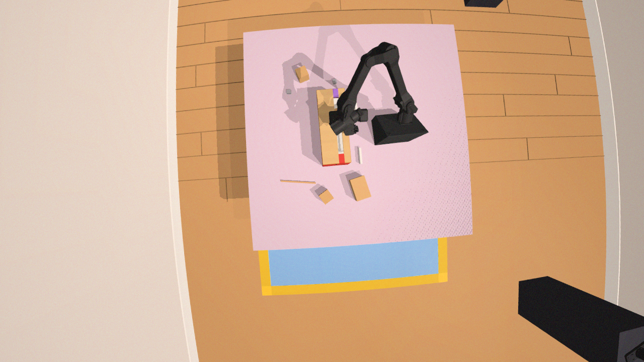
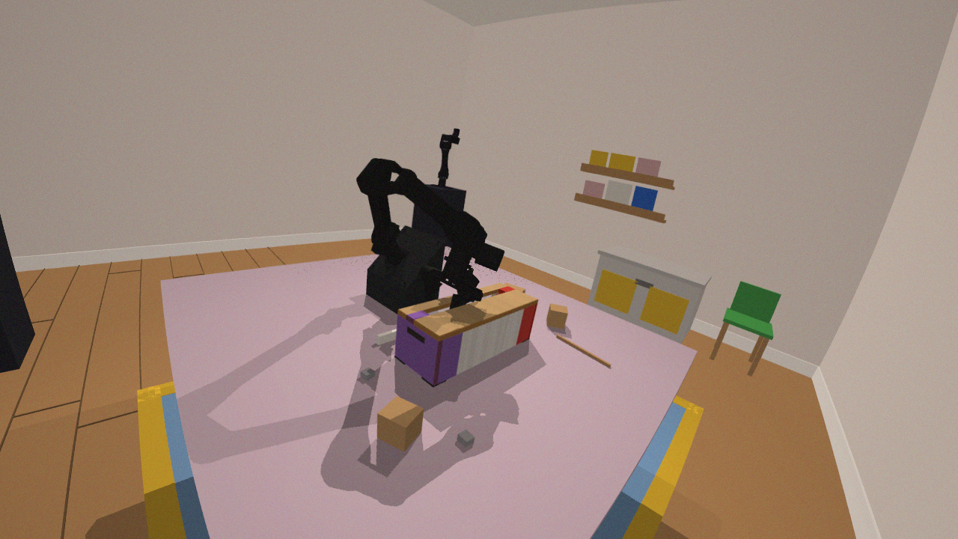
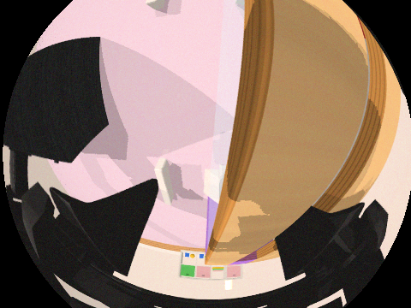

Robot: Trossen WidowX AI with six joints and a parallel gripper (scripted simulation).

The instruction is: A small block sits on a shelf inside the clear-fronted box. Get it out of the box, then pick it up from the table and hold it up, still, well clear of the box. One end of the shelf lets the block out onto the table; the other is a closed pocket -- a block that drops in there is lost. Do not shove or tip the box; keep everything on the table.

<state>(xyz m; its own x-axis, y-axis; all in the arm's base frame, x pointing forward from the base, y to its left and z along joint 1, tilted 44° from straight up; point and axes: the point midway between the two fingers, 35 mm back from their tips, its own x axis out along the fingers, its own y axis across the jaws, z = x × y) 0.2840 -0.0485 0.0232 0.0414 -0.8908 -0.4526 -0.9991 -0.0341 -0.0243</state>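
My gripper tip is 6 cm short of the tan block and 2 cm to the left of it. Also, from my gripper tip: box (6 cm to the left, 3 cm ahead, 2 cm below).
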